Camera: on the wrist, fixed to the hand. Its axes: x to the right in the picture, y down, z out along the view.
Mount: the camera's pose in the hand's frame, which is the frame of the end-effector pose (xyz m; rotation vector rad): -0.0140 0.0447 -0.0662 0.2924 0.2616 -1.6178
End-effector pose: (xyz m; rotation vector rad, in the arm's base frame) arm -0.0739 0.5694 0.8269 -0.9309 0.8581 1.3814
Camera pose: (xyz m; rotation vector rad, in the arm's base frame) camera -0.1163 0.5021 0.8111 -1.1156 0.2260 -0.2547
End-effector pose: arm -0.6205 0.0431 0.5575 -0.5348 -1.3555 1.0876
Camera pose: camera -0.5700 0.0690 0.4996 0.6137 -0.9053 -0.1568
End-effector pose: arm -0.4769 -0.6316 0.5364 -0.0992 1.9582 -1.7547
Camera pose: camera -0.4797 -0.5586 0.5011 1.1128 -1.0353 1.8283
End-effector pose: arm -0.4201 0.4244 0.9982 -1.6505 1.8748 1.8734
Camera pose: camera -0.4016 0.3723 1.0575 -2.1289 0.2571 0.6406
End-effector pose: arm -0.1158 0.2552 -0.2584 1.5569 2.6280 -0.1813
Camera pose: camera -0.0705 0.2738 -0.1937 0.7409 -2.6552 0.3434
